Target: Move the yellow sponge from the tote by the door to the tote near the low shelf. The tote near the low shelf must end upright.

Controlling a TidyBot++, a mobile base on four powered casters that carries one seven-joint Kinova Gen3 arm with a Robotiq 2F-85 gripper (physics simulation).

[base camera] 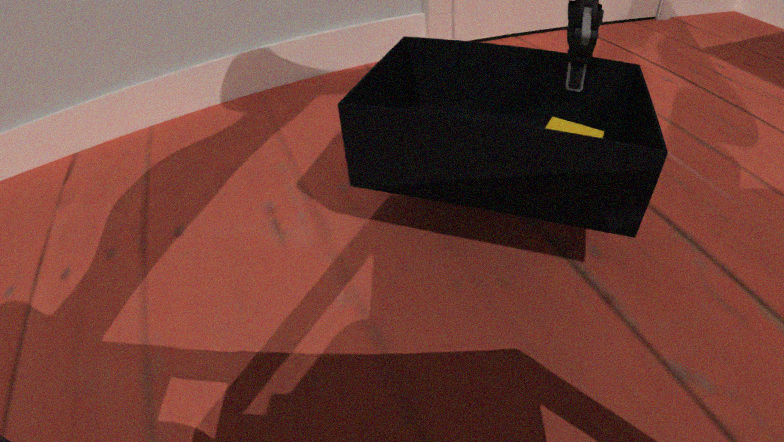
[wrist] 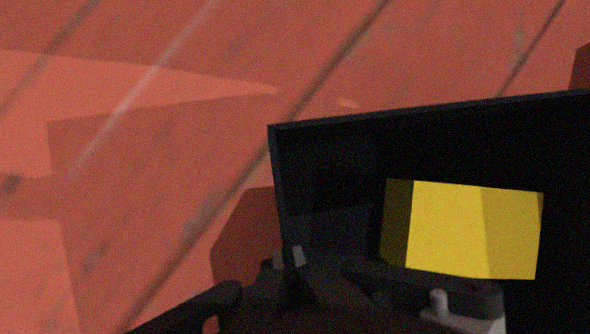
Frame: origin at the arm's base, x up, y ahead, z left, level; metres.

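Seen in the pictures: gripper, fingertip midpoint: (base camera: pixel 573 88) (wrist: pixel 288 263).
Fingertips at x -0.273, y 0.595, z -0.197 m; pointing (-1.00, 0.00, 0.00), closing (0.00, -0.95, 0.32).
Observation:
Offsets run from my fingertips to a thing's top centre. Level surfaces: height alone.
A black tote @[dx +0.046, dy -0.069, dz +0.102 m] (base camera: pixel 466 159) (wrist: pixel 330 155) is open at the top and hangs a little above the wooden floor, with its shadow set apart below it. The yellow sponge @[dx -0.007, dy -0.120, dz +0.046 m] (base camera: pixel 575 127) (wrist: pixel 465 230) lies inside, toward the right in the base view, partly hidden by the near wall. My gripper (base camera: pixel 575 77) (wrist: pixel 288 263) is shut on the tote's thin wall, at the far side in the base view, with a finger inside the tote. The outer finger is hidden there. A low shelf and a second tote do not show in these views.
A grey wall with a pale baseboard (base camera: pixel 186 79) curves along the left and back in the base view. A pale door panel (base camera: pixel 510 19) stands behind the tote. Dark shadows fall across the red-brown plank floor @[dx -0.123 m] (base camera: pixel 208 274) (wrist: pixel 150 150).

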